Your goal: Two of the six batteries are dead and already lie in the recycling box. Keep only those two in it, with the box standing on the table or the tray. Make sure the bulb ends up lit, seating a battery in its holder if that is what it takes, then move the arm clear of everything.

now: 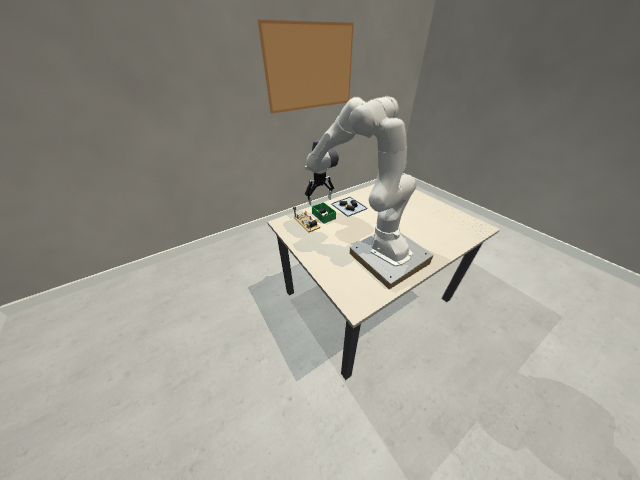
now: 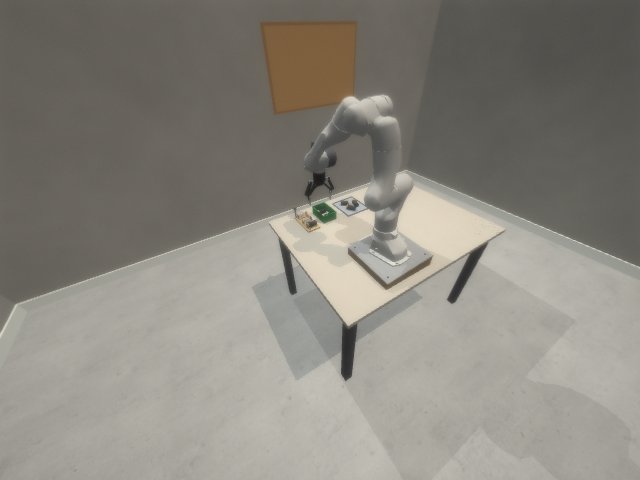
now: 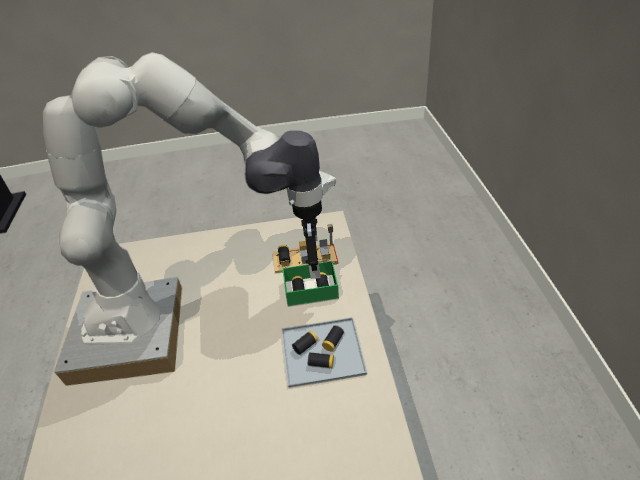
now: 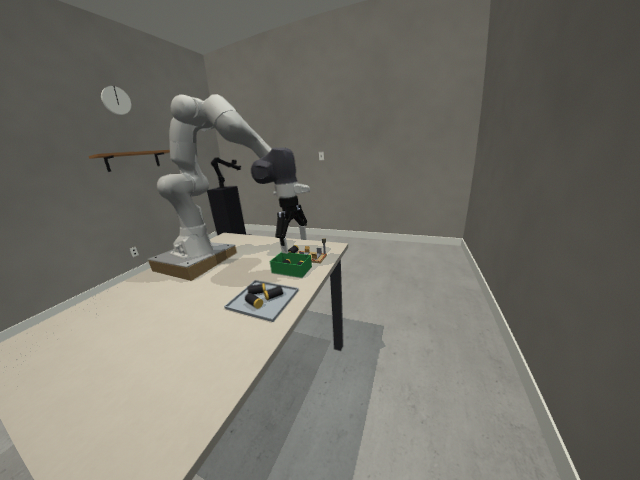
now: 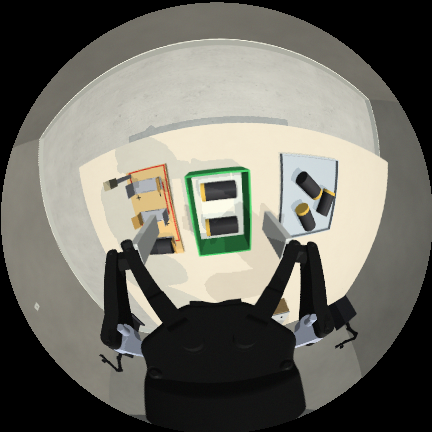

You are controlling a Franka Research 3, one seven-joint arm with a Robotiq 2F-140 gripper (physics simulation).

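Note:
The green recycling box (image 3: 311, 296) (image 4: 290, 266) (image 5: 246, 210) stands on the table. Two black batteries with yellow ends, one (image 5: 220, 191) and another (image 5: 223, 226), lie side by side in it. The wooden circuit board (image 5: 146, 200) (image 3: 278, 264) is beside it, with two grey brackets; no battery lies between them. One battery (image 3: 283, 254) (image 5: 162, 245) lies at the board's end. A small dull block, perhaps the bulb (image 3: 330, 227) (image 5: 110, 184), tops a post; no glow shows. Three batteries lie on the tray (image 3: 356, 364) (image 4: 272, 315). My gripper (image 1: 320, 199) (image 4: 293, 240) (image 5: 210, 221) is open and empty above the box.
The board and the tray flank the box on opposite sides. The table (image 3: 248, 403) ends close beyond all three. The arm's base plate (image 3: 118, 361) (image 1: 390, 273) stands on the table, on the arm's side of the box.

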